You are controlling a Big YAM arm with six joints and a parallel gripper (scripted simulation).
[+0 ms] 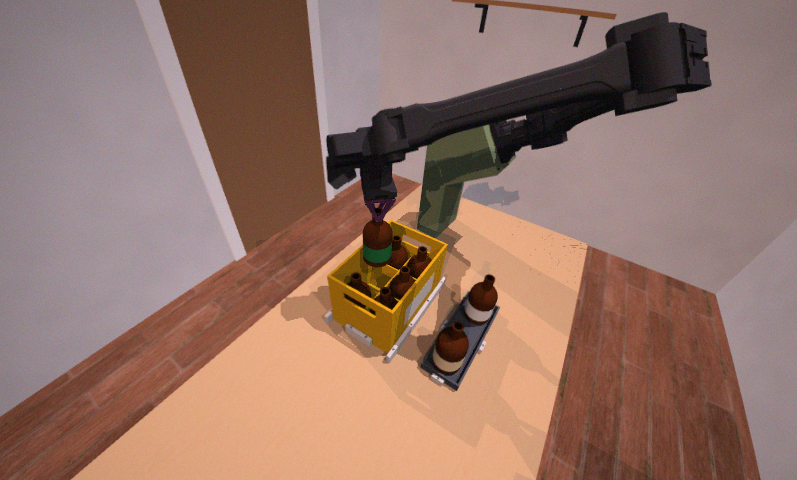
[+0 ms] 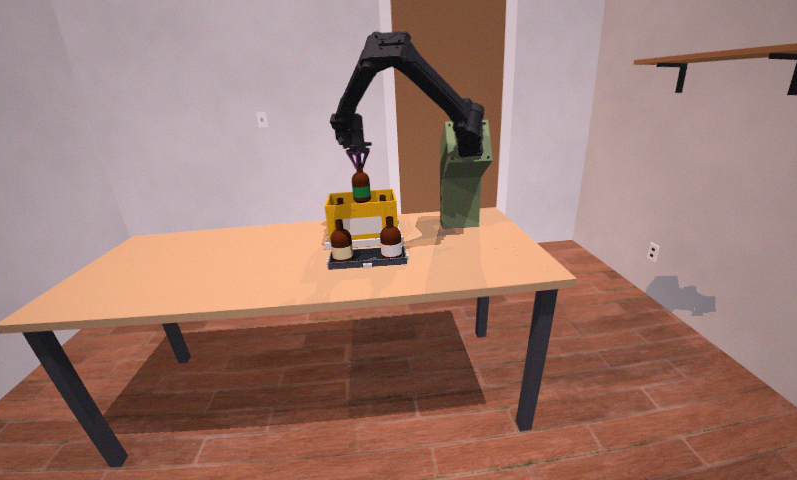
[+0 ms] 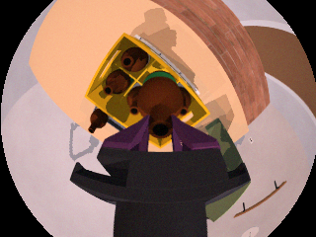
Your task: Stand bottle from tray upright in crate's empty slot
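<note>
My hand is 6 cm above the glass bottle. From my hand the other things lie so: dark tray (28 cm below, 27 cm to the left, 2 cm behind); then yellow crate (21 cm below, 5 cm to the left).
</note>
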